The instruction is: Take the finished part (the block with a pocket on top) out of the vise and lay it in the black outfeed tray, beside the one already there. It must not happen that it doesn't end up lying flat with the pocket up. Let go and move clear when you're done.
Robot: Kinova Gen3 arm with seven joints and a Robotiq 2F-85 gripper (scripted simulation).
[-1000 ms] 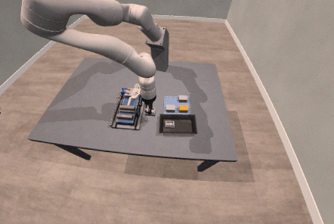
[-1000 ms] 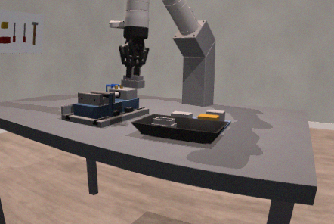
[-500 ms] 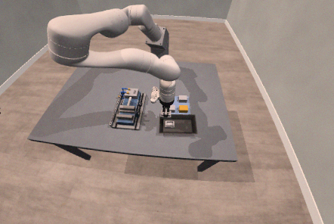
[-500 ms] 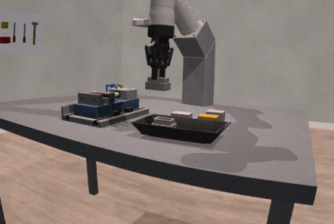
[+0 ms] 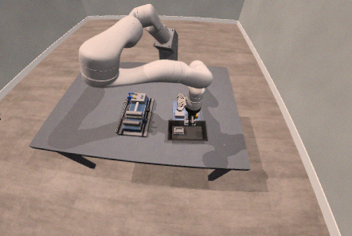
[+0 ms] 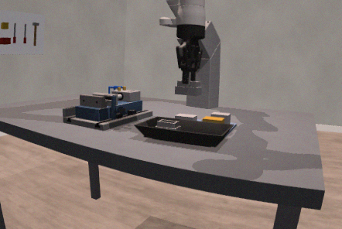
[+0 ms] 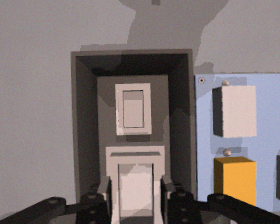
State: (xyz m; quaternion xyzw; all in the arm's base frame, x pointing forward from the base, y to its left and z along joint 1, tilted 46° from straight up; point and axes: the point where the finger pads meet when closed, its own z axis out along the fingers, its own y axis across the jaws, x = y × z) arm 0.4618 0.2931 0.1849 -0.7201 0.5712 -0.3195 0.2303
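My gripper is now 130 mm past the orange block, 10 mm to the right of it and 140 mm above it. The rest, counted from my hand: blue pallet: 160 mm behind, 40 mm to the right, 160 mm below; then white screw rod: 50 mm behind, 360 mm to the right, 90 mm below; then vise: 40 mm behind, 360 mm to the right, 130 mm below.
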